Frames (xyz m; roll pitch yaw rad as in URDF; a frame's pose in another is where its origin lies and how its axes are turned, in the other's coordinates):
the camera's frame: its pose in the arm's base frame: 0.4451 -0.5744 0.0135 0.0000 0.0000 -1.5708
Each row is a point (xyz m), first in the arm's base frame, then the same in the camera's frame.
Working: the arm's base frame: its pose in the camera's frame: -0.5744 -0.4451 -0.0135 0.0000 0.0000 1.5708

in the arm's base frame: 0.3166 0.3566 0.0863
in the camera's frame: -0.9310 -0.1285 0.0728
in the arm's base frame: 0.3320 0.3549 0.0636
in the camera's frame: -0.9293 -0.1131 0.0501
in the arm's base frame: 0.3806 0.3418 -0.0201
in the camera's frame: -0.9162 -0.0645 -0.0336
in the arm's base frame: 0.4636 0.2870 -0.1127
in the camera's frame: -0.8614 0.0185 -0.1262
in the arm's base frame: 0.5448 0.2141 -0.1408
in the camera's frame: -0.7885 0.0997 -0.1543
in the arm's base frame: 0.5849 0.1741 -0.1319
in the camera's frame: -0.7485 0.1398 -0.1454
